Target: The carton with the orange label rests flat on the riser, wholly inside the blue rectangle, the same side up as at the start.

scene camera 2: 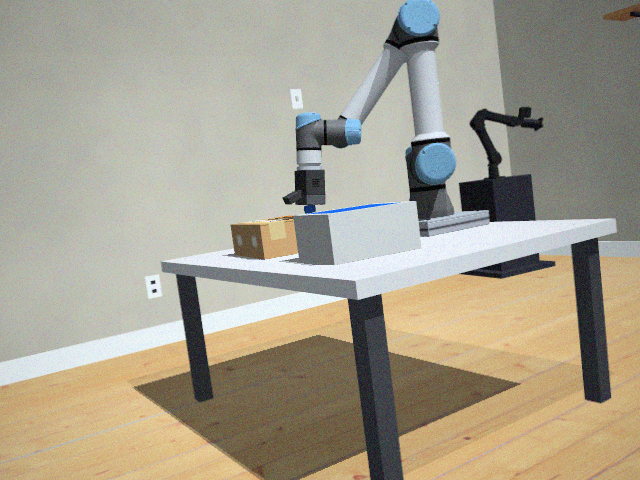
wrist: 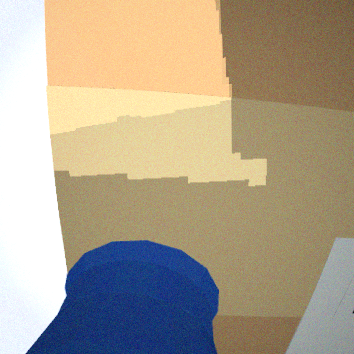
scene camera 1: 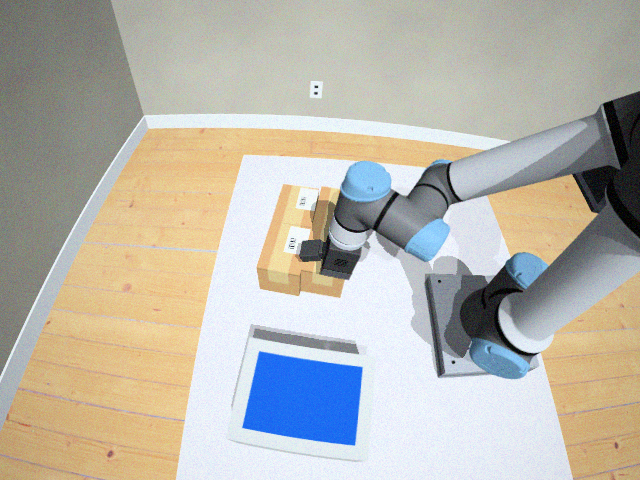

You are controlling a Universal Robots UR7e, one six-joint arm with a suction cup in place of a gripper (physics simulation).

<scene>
riser: scene camera 2; scene camera 1; not seen in the wrist view (out of frame)
same spot on riser: (scene camera 1: 293, 399) = (scene camera 2: 346, 209)
</scene>
